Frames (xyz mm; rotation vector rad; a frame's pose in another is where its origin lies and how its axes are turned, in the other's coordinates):
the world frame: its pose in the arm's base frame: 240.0 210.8 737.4 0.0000 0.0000 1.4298
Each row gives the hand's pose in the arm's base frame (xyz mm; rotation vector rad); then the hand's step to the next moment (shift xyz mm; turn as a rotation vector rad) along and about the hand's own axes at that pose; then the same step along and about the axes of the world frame.
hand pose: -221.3 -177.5 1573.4 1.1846 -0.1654 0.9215
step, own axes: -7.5 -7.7 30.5 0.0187 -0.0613 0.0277
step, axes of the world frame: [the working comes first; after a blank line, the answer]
step, axes of the arm's base frame: 10.9 -30.3 2.8 0.0637 -0.0180 -0.0223

-28.5 -15.1 2.8 -0.0088 -0.0656 -0.0223
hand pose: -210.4 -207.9 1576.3 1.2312 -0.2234 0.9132
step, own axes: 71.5 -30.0 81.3 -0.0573 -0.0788 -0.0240
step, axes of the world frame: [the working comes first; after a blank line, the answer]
step, axes of the arm's base frame: 92.3 -38.5 51.1 0.0111 -0.0096 -0.0993

-25.1 -96.8 51.1 -0.0079 -0.0123 -0.0993
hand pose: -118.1 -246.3 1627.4 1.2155 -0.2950 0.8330
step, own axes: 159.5 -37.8 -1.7 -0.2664 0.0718 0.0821
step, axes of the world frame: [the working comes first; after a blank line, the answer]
step, axes of the arm's base frame: 134.2 62.2 70.6 -0.2126 -0.1750 -0.0837

80.5 -124.1 70.6 -0.2032 0.1859 -0.0837
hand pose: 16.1 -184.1 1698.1 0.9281 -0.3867 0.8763
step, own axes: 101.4 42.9 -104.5 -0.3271 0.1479 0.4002
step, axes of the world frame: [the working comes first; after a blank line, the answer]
step, axes of the arm's base frame: 20.3 147.9 27.8 -0.2881 -0.4432 0.0980

149.2 0.7 27.8 -0.4793 0.2230 0.0980
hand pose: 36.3 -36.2 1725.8 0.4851 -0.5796 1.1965
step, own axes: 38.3 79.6 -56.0 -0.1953 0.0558 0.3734
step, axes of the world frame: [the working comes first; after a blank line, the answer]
step, axes of the arm's base frame: -57.2 86.4 -14.0 -0.1625 -0.3591 0.1591

77.5 68.8 -14.0 -0.3784 0.1104 0.1591
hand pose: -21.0 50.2 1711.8 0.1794 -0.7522 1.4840
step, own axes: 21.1 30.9 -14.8 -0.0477 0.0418 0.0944
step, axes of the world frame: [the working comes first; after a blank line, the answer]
step, axes of the arm's base frame: -25.7 29.3 -10.0 -0.0671 -0.0861 0.0319

25.4 29.6 -10.0 -0.0946 0.0544 0.0319
